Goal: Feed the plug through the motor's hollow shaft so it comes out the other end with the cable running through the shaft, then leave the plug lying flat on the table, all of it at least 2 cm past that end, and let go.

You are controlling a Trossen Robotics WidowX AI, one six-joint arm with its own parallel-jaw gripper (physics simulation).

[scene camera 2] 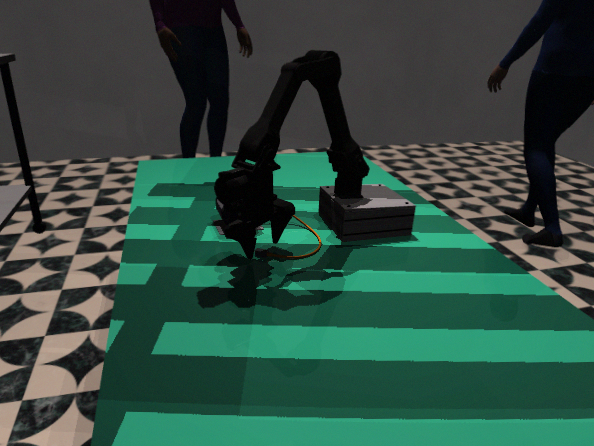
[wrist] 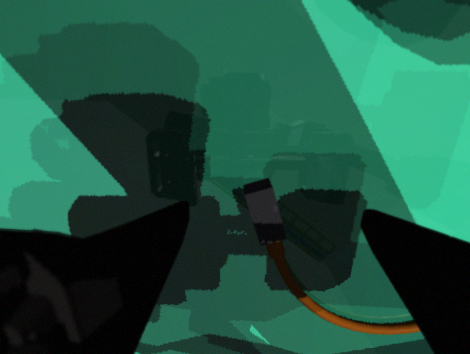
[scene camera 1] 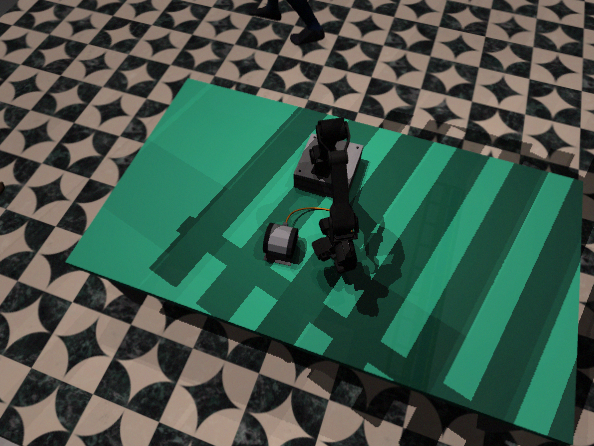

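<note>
Gripper open, holding nothing. Dark grey plug visible. Wrist view: my gripper there too.
</note>
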